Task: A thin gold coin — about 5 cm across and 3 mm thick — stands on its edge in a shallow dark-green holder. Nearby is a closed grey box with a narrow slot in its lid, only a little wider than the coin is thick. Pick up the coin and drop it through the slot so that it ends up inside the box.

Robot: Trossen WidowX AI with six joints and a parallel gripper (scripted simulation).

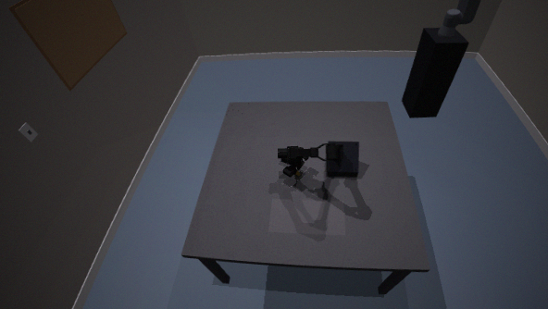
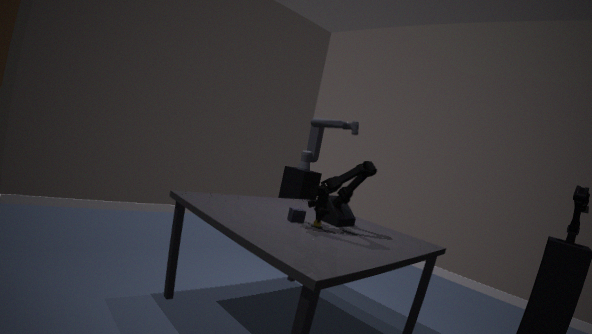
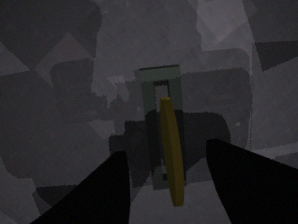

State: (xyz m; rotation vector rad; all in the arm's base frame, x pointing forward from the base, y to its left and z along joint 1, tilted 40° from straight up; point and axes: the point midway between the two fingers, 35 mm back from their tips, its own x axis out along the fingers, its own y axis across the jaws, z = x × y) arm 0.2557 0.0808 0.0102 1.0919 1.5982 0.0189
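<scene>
The gold coin lies 1 cm below my gripper tip.
</scene>
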